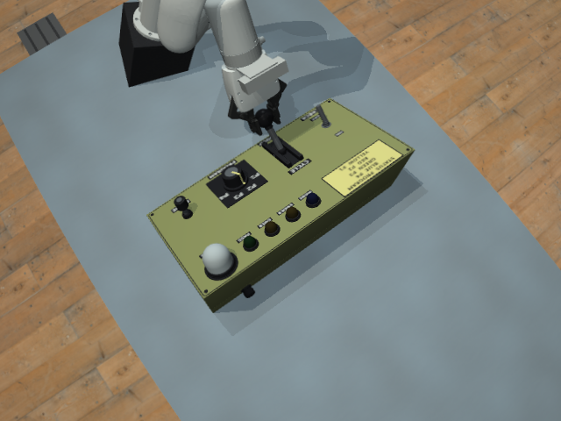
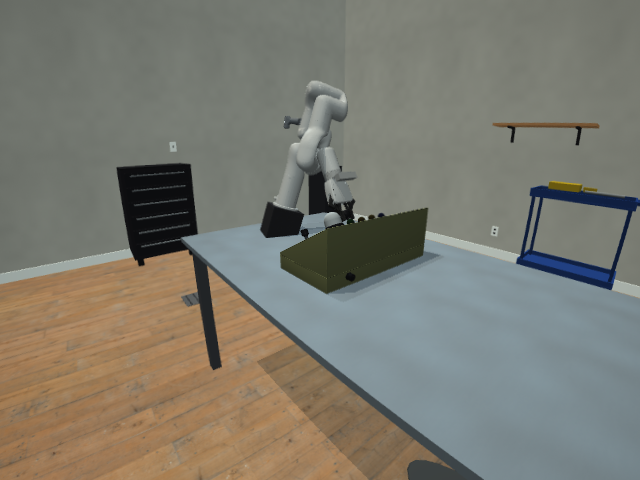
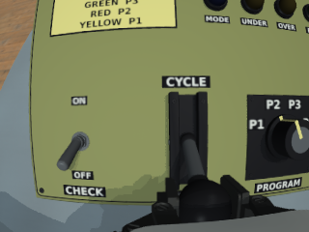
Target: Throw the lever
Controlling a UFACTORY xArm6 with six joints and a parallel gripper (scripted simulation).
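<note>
Right now my hand is 3 cm short of the black ball-topped lever and 2 cm above it. The rest, counted from my hand: rotary selector: 12 cm to the right, 6 cm ahead, 2 cm below; metal check switch: 11 cm to the left, 7 cm ahead, 3 cm below; olive console: 8 cm ahead, 7 cm to the right, 5 cm below.
</note>
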